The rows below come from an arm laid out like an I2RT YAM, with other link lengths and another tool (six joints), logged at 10 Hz.
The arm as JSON. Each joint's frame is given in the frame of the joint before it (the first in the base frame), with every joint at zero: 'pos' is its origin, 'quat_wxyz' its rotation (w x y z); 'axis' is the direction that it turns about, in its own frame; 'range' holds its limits. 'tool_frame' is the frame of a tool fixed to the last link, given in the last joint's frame.
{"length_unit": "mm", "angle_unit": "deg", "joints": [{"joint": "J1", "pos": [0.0, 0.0, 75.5], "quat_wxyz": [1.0, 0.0, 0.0, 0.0], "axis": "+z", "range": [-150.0, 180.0]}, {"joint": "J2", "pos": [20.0, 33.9, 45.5], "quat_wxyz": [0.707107, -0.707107, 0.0, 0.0], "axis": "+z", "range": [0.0, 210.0]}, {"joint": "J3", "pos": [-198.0, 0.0, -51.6], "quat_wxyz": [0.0, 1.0, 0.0, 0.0], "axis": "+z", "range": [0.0, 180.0]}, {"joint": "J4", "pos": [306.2, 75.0, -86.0], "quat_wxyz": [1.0, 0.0, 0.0, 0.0], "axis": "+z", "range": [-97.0, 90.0]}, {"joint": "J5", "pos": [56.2, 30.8, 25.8], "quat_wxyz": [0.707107, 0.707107, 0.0, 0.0], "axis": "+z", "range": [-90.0, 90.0]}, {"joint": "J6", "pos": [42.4, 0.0, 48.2], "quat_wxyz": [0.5, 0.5, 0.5, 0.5], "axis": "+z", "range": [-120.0, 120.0]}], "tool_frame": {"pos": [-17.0, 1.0, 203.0], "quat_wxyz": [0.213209, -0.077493, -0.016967, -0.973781]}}
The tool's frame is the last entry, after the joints.
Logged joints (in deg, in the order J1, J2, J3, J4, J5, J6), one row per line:
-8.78 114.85 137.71 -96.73 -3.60 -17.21
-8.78 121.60 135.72 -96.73 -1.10 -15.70
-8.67 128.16 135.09 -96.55 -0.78 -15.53
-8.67 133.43 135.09 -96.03 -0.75 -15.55
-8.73 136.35 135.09 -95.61 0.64 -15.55
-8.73 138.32 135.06 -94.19 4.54 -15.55
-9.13 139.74 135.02 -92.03 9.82 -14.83
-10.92 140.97 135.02 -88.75 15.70 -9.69
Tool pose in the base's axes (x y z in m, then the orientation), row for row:
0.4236 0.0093 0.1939 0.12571 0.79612 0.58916 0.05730
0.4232 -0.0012 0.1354 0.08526 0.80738 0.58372 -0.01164
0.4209 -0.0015 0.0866 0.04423 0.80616 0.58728 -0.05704
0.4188 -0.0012 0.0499 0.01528 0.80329 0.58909 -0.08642
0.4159 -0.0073 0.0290 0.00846 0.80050 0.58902 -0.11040
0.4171 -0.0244 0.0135 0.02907 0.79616 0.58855 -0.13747
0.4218 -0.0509 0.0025 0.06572 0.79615 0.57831 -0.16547
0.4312 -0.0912 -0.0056 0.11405 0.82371 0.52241 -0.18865
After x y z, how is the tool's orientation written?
As a quaternion, w x y z.
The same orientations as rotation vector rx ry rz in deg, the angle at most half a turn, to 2 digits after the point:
132.86 98.32 9.56
137.93 99.72 -1.99
141.16 102.83 -9.99
143.20 105.02 -15.41
143.32 105.46 -19.77
140.72 104.02 -24.30
137.60 99.95 -28.60
138.38 87.76 -31.69

